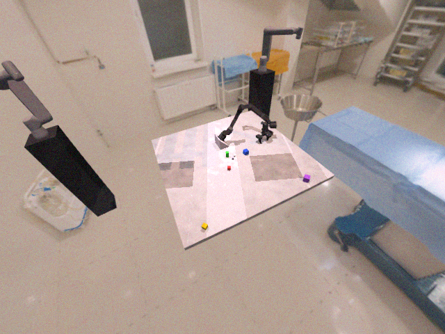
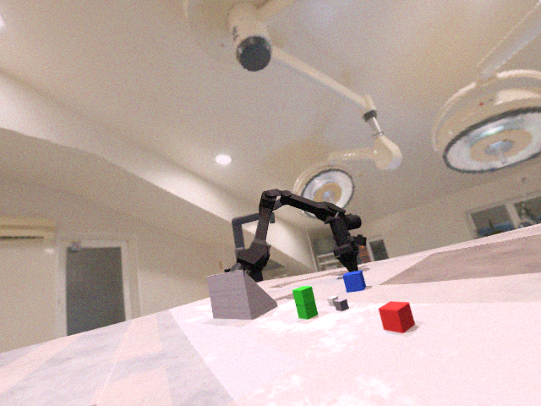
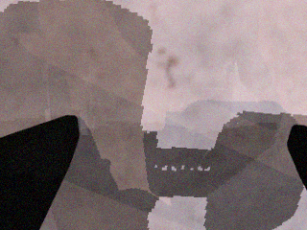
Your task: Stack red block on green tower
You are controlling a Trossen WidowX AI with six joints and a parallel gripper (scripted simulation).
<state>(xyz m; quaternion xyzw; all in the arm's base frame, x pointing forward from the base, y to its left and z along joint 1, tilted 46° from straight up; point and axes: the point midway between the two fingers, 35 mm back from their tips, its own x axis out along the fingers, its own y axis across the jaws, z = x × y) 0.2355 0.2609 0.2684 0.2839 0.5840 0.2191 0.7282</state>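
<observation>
Right now my gripper tip is 120 mm short of the red block, 500 mm to the left of it and 10 mm below it. From my gripper tip the other things lie so: white cube: 370 mm to the right; then dark cube: 30 mm ahead, 400 mm to the right; then blue cube: 40 mm ahead, 260 mm to the right, 20 mm above.
</observation>
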